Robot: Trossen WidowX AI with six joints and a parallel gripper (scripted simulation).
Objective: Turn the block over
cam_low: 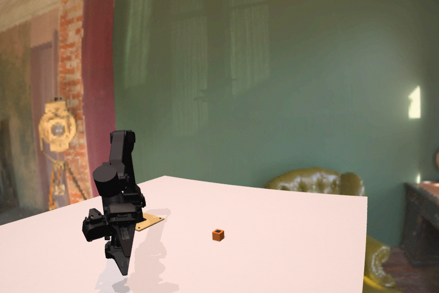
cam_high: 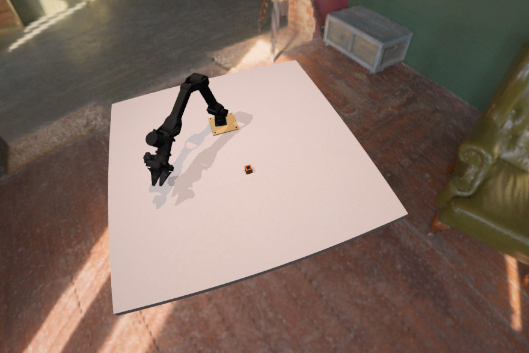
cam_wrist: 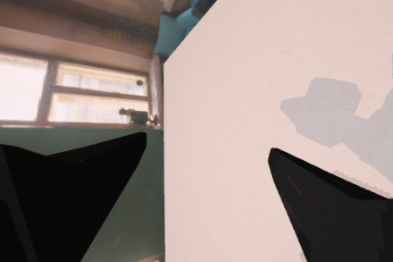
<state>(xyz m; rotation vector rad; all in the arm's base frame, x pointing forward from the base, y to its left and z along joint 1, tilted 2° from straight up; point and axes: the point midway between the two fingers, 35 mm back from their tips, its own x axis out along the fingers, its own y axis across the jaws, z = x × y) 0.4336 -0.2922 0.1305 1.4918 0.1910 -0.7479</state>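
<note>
The orange block lies 100 mm behind my gripper tip, 400 mm to the left of it and 110 mm below it.
</note>
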